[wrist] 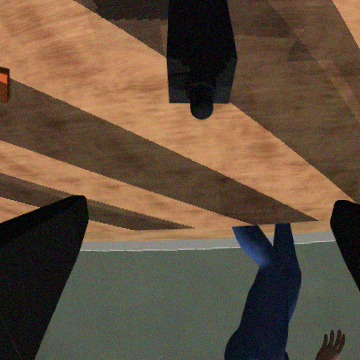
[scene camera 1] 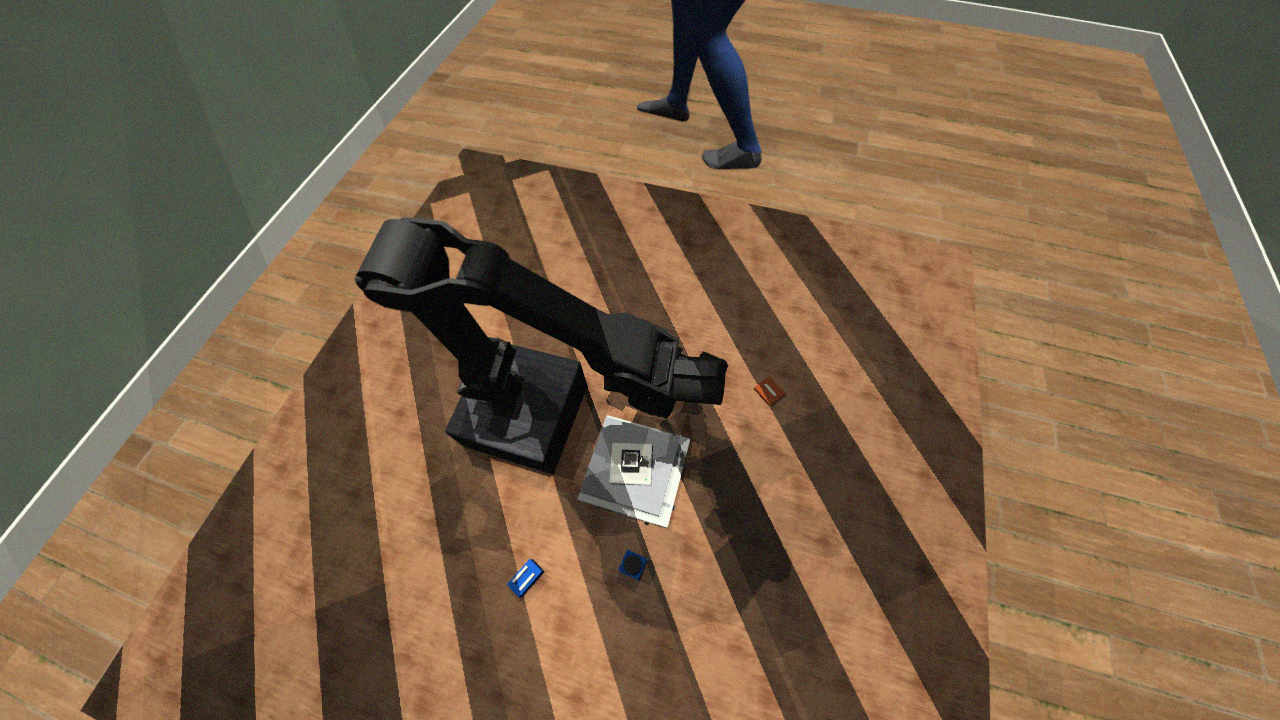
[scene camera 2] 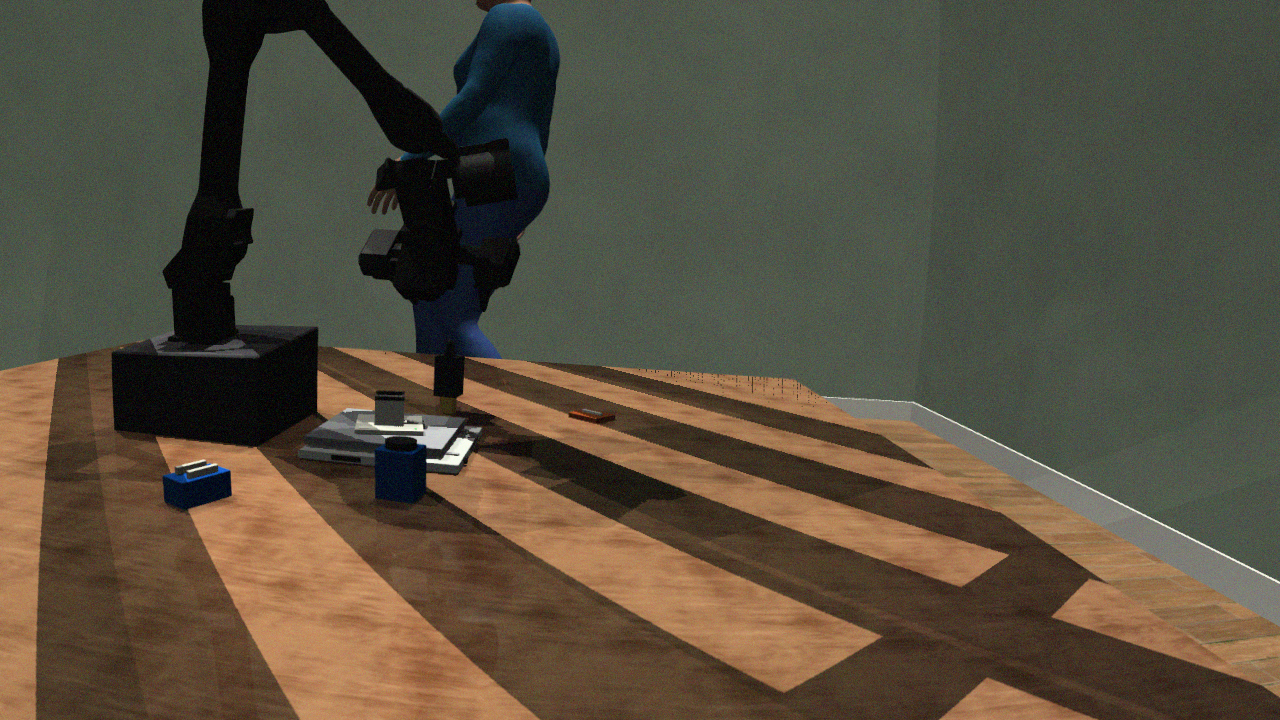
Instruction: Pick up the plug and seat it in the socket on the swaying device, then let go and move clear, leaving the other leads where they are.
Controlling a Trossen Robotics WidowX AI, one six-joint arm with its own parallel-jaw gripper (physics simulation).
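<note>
The black plug (scene camera 2: 447,376) (wrist: 201,53) stands upright on the floor just beyond the far edge of the device, not in the socket. The device is a grey plate (scene camera 1: 640,503) (scene camera 2: 335,437) with a raised socket (scene camera 1: 632,460) (scene camera 2: 389,407) in its middle. My gripper (scene camera 1: 706,377) (scene camera 2: 435,287) (wrist: 212,210) is open and empty and hangs well above the plug, with its fingers spread wide. In scene camera 1 the arm's wrist hides the plug.
A blue lead (scene camera 1: 525,577) (scene camera 2: 195,482) and a dark blue block (scene camera 1: 632,565) (scene camera 2: 400,469) lie in front of the device. An orange lead (scene camera 1: 769,390) (scene camera 2: 592,415) (wrist: 3,86) lies to the right. A person (scene camera 1: 715,77) (scene camera 2: 500,116) (wrist: 271,286) walks behind. The arm's base (scene camera 1: 516,410) (scene camera 2: 233,379) stands beside the device.
</note>
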